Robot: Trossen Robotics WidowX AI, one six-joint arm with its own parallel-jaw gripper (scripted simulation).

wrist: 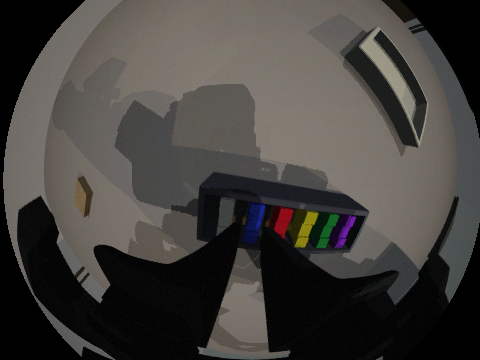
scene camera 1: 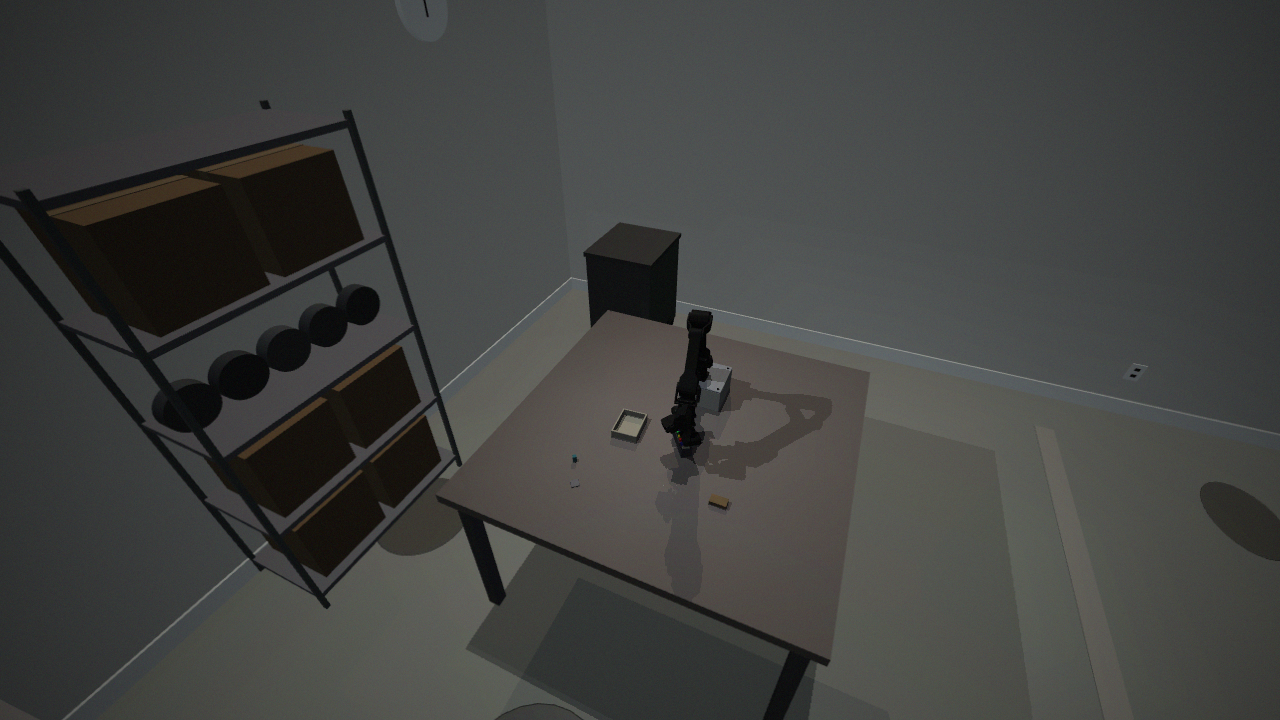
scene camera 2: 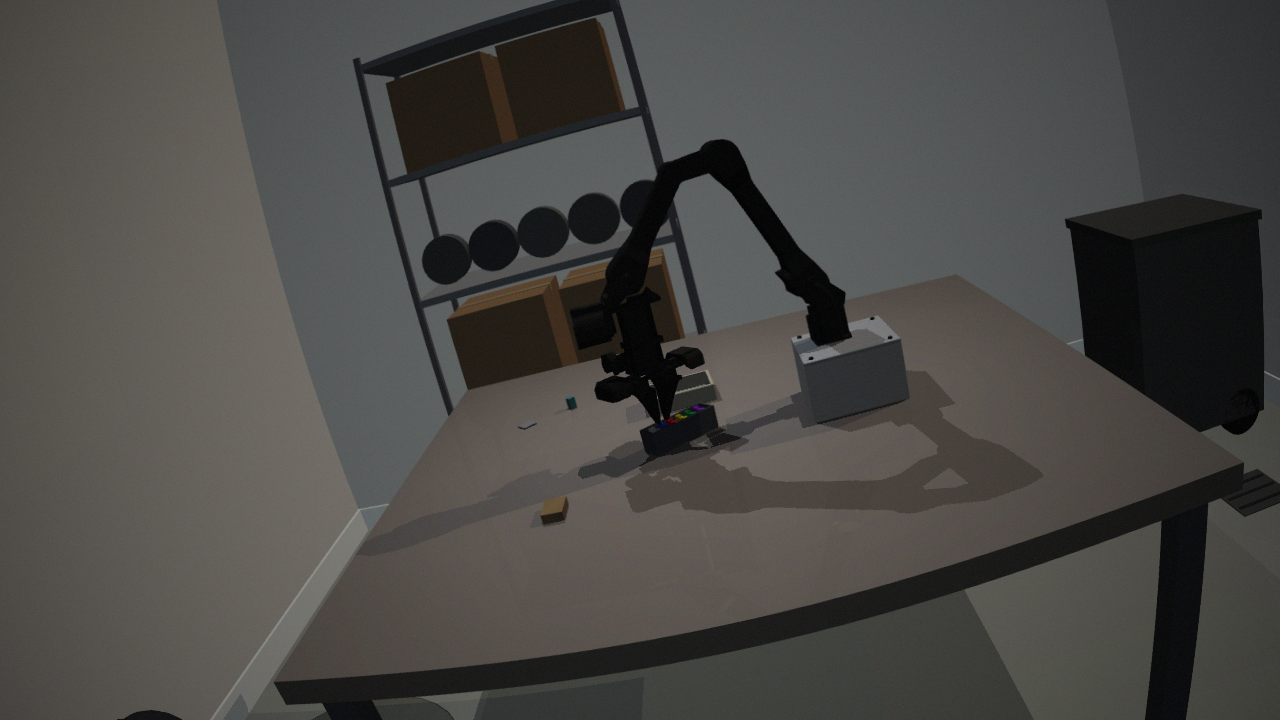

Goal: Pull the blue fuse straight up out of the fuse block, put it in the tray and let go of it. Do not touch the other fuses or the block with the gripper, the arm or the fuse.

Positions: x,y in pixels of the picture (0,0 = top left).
Labels:
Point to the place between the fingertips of the gripper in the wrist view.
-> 251,231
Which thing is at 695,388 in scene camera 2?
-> A tray.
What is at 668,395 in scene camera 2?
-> The gripper.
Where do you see a tray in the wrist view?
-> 375,56

